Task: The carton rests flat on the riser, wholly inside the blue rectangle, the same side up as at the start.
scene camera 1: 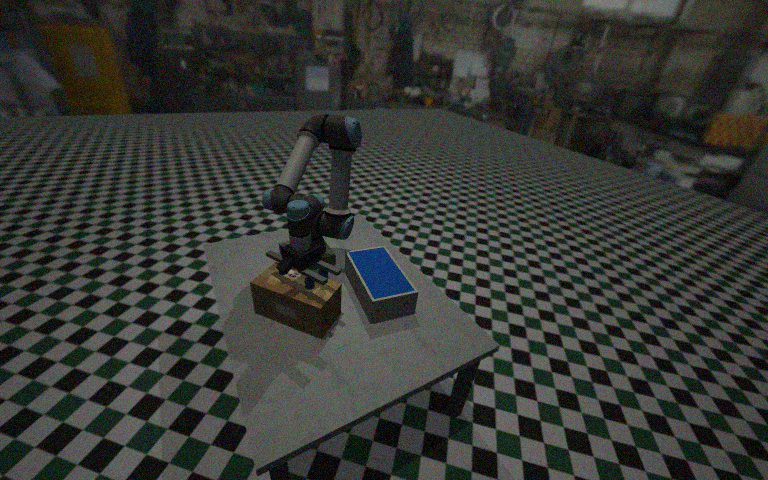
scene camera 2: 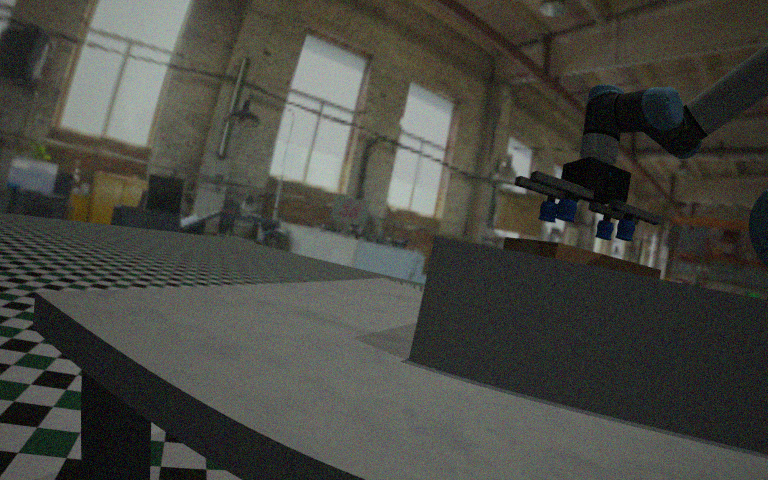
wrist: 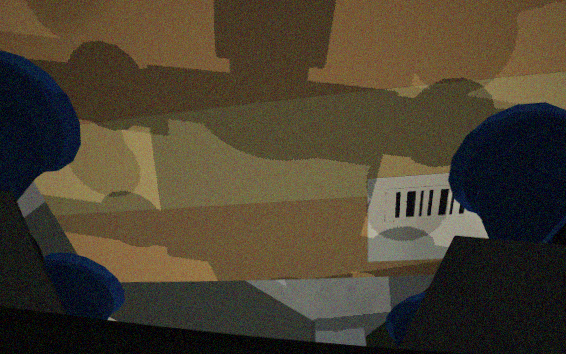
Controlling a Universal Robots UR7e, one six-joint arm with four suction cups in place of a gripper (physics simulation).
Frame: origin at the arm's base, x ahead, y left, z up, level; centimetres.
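Seen in the pictures: hand, tool point: [scene camera 2: 585, 229] [wrist: 259, 237].
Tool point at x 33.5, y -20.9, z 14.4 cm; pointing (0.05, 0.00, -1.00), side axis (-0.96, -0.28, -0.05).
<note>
A point is followed by its place in that frame.
The brown carton [scene camera 1: 294, 310] @(x 38.8, y -27.8, z 4.2 cm) [scene camera 2: 577, 254] @(x 37.1, y -11.2, z 8.9 cm) [wrist: 260, 250] @(x 32.6, y -16.2, z 10.0 cm) rests flat on the table, with tape and a white barcode label [wrist: 425, 222] @(x 26.0, y -21.4, z 10.1 cm) on its top. My gripper [scene camera 1: 303, 276] @(x 33.5, y -20.9, z 14.4 cm) [scene camera 2: 586, 220] @(x 33.5, y -20.9, z 14.4 cm) [wrist: 260, 225] @(x 33.5, y -20.9, z 14.4 cm) is open, its four blue suction cups over the carton's top. A gap shows between cups and carton in scene camera 2. The grey riser [scene camera 1: 393, 309] @(x 55.8, y 6.8, z -0.3 cm) [scene camera 2: 566, 328] @(x 45.9, y 20.7, z 0.9 cm) stands beside the carton, to its right in scene camera 1. The blue rectangle [scene camera 1: 382, 272] @(x 40.7, y 12.6, z 6.4 cm) covers most of the riser's top, inside a pale border; it does not show in scene camera 2.
The grey table [scene camera 1: 351, 367] @(x 65.5, y -20.2, z -5.6 cm) [scene camera 2: 254, 339] @(x 71.7, y 23.2, z -5.6 cm) bears the carton, the riser and the arm [scene camera 1: 340, 181] @(x 12.2, y 8.8, z 38.7 cm). The riser's near long side stands close to the carton. The arm's base stands behind the carton in scene camera 1, partly hidden by the wrist.
</note>
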